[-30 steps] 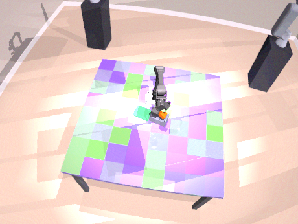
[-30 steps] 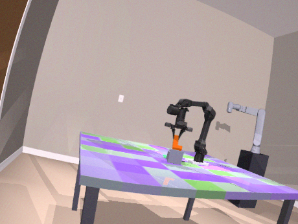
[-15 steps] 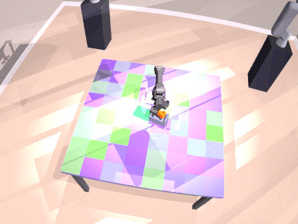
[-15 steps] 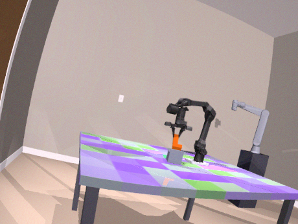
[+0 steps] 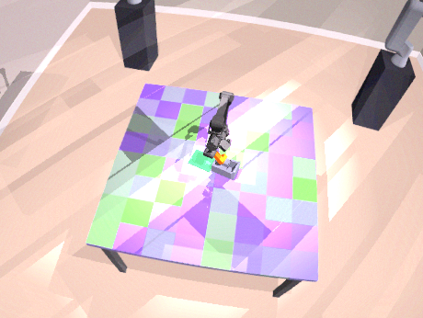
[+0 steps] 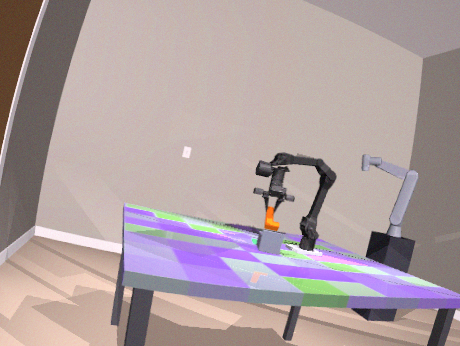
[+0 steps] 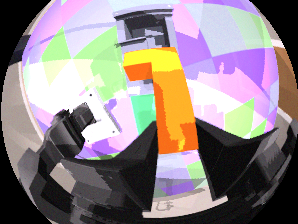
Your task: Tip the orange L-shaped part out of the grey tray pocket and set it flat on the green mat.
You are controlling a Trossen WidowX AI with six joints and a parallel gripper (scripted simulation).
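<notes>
The green mat lies 17 cm below my gripper tip, 7 cm to the right of it and 3 cm behind it. Also, from my gripper tip: orange L-shaped part 4 cm to the left, 3 cm below, 1 cm behind.
</notes>
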